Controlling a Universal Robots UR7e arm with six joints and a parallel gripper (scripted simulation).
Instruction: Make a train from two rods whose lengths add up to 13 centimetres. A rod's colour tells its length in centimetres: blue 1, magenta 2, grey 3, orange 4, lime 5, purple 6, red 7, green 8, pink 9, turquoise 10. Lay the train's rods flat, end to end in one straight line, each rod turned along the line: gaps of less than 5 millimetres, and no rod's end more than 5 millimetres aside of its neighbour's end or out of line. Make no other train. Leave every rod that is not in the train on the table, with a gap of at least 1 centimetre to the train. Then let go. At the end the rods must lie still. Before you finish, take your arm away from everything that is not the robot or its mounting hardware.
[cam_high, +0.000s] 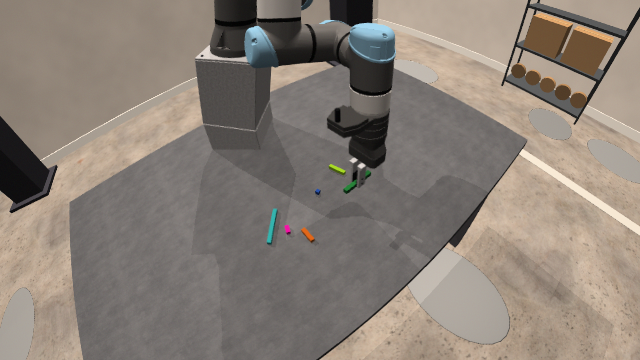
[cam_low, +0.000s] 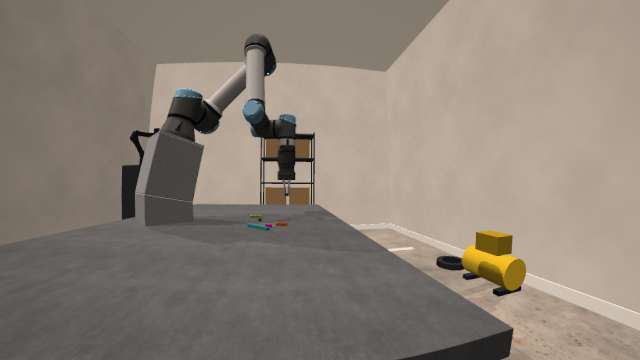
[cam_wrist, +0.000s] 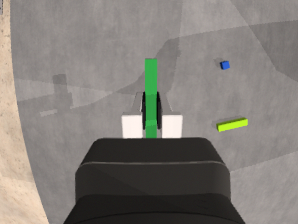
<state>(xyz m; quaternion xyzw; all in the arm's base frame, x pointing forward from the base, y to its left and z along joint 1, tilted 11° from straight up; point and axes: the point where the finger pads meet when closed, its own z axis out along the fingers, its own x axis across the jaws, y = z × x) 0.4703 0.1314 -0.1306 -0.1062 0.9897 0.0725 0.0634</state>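
Right now my hand is 14 cm past the lime rod, 3 cm to the right of it and 11 cm above it. Also, from my hand: green rod: 1 cm below; small blue rod: 10 cm behind, 5 cm to the right, 11 cm below; orange rod: 1 cm ahead, 14 cm to the right, 11 cm below.
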